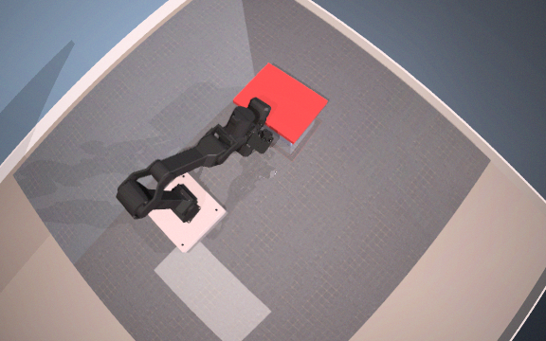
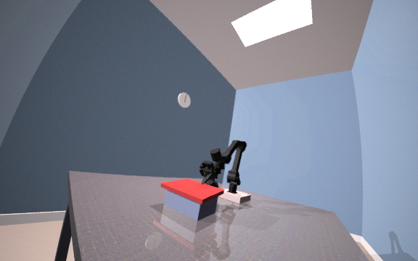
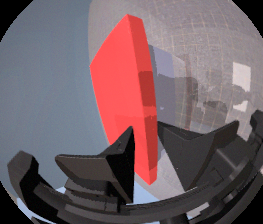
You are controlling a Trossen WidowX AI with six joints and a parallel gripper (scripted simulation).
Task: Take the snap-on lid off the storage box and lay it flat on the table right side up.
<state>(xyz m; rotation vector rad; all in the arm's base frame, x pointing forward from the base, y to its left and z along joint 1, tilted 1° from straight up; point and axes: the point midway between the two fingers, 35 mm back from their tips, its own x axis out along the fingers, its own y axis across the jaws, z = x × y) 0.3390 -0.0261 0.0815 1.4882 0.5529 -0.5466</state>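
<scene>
My gripper tip is 8 cm short of the red lid. Also, from my gripper tip: storage box 7 cm ahead, 5 cm below.
</scene>
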